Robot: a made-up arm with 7 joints. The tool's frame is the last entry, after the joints. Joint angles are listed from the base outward. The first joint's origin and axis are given. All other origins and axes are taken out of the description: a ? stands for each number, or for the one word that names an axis. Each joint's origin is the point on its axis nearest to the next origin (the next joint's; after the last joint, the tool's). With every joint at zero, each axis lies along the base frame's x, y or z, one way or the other. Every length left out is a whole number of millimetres.
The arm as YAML. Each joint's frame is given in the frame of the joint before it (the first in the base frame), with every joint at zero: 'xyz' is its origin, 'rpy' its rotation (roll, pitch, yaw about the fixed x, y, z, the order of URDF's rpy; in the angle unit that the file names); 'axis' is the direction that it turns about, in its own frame. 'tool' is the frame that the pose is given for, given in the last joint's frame.
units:
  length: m
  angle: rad
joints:
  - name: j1
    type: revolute
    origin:
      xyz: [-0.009, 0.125, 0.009]
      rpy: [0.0, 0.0, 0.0]
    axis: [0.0, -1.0, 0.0]
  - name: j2
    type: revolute
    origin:
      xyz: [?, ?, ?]
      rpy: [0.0, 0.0, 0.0]
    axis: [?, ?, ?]
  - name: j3
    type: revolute
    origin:
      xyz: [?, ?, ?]
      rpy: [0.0, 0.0, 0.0]
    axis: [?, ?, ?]
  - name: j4
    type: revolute
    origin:
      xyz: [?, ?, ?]
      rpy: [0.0, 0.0, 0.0]
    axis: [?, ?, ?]
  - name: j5
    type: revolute
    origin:
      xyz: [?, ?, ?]
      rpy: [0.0, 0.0, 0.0]
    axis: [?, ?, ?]
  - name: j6
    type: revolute
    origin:
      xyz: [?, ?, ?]
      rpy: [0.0, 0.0, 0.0]
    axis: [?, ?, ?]
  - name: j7
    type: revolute
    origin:
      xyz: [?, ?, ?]
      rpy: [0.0, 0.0, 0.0]
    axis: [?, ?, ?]
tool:
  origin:
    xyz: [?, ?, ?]
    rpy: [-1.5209, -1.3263, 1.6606]
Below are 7 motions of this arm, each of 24 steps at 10 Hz.
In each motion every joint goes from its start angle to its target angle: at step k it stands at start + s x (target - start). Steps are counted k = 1, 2, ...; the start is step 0. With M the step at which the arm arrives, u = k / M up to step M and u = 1 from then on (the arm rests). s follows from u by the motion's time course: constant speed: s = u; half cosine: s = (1 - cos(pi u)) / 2; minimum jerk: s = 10 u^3 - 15 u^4 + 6 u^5.
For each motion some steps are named. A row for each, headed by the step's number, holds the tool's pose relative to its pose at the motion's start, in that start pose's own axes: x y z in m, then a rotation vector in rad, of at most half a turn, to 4 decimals.
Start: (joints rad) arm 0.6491 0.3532 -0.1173 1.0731 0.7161 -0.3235 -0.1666
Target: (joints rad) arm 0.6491 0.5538 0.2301 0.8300 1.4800 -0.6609 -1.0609
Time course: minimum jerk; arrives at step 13
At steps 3, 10, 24:
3: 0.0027 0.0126 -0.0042 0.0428 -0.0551 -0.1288
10: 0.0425 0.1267 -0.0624 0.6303 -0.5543 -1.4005
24: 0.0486 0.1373 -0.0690 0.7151 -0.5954 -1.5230

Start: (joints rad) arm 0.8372 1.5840 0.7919 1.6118 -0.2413 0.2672 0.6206
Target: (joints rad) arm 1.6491 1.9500 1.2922 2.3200 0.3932 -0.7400 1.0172
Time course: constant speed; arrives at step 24
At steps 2, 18, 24:
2: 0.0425 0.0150 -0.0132 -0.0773 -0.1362 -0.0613
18: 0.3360 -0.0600 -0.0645 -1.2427 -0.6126 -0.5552
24: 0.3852 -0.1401 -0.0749 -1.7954 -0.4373 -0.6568

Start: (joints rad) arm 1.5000 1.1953 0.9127 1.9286 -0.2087 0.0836 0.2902
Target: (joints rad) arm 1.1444 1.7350 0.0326 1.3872 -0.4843 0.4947 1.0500
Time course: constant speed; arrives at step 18
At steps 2, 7, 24:
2: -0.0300 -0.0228 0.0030 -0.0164 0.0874 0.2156
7: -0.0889 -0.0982 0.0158 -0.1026 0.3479 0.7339
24: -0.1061 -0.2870 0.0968 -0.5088 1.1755 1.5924

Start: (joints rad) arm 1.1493 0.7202 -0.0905 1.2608 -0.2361 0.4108 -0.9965
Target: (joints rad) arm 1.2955 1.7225 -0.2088 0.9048 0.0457 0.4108 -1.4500
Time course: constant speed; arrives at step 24
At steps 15, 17, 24:
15: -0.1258 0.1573 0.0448 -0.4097 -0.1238 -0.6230
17: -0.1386 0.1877 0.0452 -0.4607 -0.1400 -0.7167
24: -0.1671 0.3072 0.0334 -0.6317 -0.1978 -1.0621

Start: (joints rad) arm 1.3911 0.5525 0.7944 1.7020 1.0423 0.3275 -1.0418
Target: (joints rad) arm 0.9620 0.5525 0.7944 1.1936 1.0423 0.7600 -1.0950
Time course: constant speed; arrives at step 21
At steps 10, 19, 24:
10: -0.0618 0.0825 0.0676 -0.3593 0.2842 -0.3479
19: -0.0879 0.1896 0.1079 -0.6453 0.5345 -0.6878
24: -0.0894 0.2162 0.1128 -0.7026 0.5893 -0.7672

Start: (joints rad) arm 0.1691 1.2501 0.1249 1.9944 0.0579 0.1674 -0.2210
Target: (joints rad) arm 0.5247 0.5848 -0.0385 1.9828 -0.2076 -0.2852 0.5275
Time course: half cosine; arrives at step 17
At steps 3, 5, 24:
3: 0.0035 0.0031 0.0011 0.0242 -0.0349 0.0318
5: 0.0089 0.0076 0.0026 0.0574 -0.0977 0.0841
24: 0.0254 0.0229 -0.0052 0.0296 -0.6019 0.3870

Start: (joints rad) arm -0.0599 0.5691 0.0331 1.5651 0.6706 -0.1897 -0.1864
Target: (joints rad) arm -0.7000 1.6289 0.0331 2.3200 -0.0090 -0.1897 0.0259
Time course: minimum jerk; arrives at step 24
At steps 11, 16, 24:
11: 0.0109 -0.0607 -0.0417 -0.6180 0.1493 0.5089
16: 0.0445 -0.1484 -0.0265 -1.0009 0.2849 1.1041
24: 0.0851 -0.1963 -0.0088 -1.1294 0.3235 1.4962

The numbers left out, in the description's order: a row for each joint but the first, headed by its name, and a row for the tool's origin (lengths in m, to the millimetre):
j2: xyz 0.025 0.0 0.009, axis 1.0 0.0 0.0
j3: xyz 0.0 -0.001 -0.183, axis 0.0 0.0 1.0
j4: xyz -0.005 0.031 0.0, axis 0.0 -1.0 0.0
j5: xyz 0.0 0.0 -0.312, axis 0.0 0.0 1.0
j6: xyz -0.017 0.036 0.0, axis 0.0 1.0 0.0
j7: xyz 0.042 0.0 -0.01, axis -1.0 0.0 0.0
tool: xyz 0.0 -0.011 0.025

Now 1 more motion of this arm.
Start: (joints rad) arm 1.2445 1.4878 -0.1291 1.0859 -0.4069 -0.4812 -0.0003
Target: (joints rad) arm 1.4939 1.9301 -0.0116 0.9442 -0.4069 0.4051 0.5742
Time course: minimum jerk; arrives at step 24
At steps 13, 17, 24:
13: 0.0776 0.1116 0.0258 0.1407 0.7460 -0.0030
17: 0.1267 0.1604 0.0315 0.3257 1.0434 -0.0631
24: 0.1586 0.1862 0.0325 0.4604 1.1860 -0.1156

